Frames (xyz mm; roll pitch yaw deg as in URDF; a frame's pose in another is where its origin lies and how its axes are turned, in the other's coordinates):
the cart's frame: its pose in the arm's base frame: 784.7 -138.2 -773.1 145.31 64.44 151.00
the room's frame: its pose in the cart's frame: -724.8 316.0 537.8 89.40 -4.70 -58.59
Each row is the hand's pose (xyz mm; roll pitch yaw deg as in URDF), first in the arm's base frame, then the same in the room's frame.
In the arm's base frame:
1: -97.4 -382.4 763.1 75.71 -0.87 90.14
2: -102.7 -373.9 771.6 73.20 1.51 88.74
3: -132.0 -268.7 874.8 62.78 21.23 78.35
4: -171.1 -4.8 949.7 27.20 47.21 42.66
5: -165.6 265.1 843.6 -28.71 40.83 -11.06
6: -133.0 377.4 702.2 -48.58 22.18 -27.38
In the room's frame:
1: -244.1 -1922.6 371.7 46.94 42.22 164.60
2: -255.7 -1928.4 369.4 42.20 43.59 161.32
3: -400.4 -1965.7 353.2 10.68 51.77 130.39
4: -635.9 -1971.2 207.4 -41.59 37.11 78.72
5: -751.2 -1878.8 -42.2 -65.61 3.03 59.51
6: -732.9 -1782.5 -197.3 -76.51 -20.08 57.64

